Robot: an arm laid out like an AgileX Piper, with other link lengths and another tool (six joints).
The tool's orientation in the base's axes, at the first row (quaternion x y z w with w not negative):
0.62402, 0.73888, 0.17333, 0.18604
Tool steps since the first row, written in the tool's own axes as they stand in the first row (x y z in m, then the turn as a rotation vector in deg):
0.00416, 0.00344, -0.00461, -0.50, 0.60, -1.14
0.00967, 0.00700, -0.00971, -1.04, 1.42, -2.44
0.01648, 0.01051, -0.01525, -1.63, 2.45, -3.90
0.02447, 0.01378, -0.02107, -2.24, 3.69, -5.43
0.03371, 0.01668, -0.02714, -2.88, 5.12, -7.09
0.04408, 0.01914, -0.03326, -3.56, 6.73, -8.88
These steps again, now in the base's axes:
0.00005, 0.00455, 0.00545, 0.03, -0.42, 1.31
-0.00024, 0.01044, 0.01131, 0.18, -0.86, 2.88
-0.00098, 0.01759, 0.01744, 0.43, -1.31, 4.69
-0.00225, 0.02586, 0.02364, 0.84, -1.75, 6.66
-0.00415, 0.03530, 0.02980, 1.35, -2.19, 8.84
-0.00662, 0.04578, 0.03572, 1.95, -2.64, 11.23

